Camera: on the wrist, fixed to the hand. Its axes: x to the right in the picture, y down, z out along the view.
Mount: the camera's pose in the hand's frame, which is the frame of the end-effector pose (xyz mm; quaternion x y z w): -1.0 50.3 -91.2 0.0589 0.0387 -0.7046 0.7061
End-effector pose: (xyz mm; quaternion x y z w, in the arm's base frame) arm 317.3 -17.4 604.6 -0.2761 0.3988 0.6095 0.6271
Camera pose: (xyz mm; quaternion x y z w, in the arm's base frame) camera 252.9 -88.6 564.2 -0.4626 0.1472 -0.0457 0.8731
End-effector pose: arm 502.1 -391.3 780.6 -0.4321 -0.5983 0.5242 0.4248
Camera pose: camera 593.7 -364.7 738.7 0.1212 -0.6796 0.0893 0.7179
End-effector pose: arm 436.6 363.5 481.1 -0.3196 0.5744 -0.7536 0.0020
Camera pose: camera 374.9 425.6 424.6 0.6011 -0.1361 0.5797 0.5330
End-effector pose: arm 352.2 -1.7 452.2 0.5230 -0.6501 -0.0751 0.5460
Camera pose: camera 393.9 64.5 521.0 0.8625 -0.0738 -0.3792 0.3270
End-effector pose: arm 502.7 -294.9 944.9 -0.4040 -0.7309 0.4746 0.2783
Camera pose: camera 591.7 -241.8 934.7 0.2277 -0.7620 0.1664 0.5830
